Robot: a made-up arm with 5 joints.
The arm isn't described. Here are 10 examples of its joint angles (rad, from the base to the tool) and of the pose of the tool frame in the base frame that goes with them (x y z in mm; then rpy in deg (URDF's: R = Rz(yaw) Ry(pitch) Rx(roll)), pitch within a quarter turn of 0, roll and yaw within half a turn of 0).
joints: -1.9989 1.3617 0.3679 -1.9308 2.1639
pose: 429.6 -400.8 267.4 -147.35 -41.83 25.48
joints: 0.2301 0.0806 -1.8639 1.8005 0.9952
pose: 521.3 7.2 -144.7 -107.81 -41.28 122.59
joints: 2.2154 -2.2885 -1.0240 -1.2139 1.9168
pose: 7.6 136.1 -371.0 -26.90 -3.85 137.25
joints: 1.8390 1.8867 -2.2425 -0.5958 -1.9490
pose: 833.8 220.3 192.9 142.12 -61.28 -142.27
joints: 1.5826 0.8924 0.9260 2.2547 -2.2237
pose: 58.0 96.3 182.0 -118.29 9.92 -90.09
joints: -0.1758 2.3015 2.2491 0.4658 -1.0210
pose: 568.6 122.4 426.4 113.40 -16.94 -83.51
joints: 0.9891 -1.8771 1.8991 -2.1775 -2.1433
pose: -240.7 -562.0 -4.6 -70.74 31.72 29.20
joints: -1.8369 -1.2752 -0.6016 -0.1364 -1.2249
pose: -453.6 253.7 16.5 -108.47 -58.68 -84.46
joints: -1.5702 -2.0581 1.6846 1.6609 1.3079
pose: 48.7 -273.9 -3.7 -96.77 15.57 31.29
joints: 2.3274 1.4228 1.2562 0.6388 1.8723
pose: 704.9 52.8 381.0 132.76 -27.83 -140.68
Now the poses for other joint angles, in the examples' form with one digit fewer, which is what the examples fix.
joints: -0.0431 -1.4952 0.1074 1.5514 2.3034
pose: 8 -346 -176 -95.2 -46.3 2.2
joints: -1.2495 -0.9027 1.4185 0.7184 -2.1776
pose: -289 25 -16 85.0 -22.8 96.2
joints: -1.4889 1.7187 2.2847 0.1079 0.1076
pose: 768 -222 89 -96.4 47.6 81.8
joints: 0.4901 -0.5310 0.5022 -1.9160 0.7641
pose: 369 159 -271 59.1 49.6 -61.1
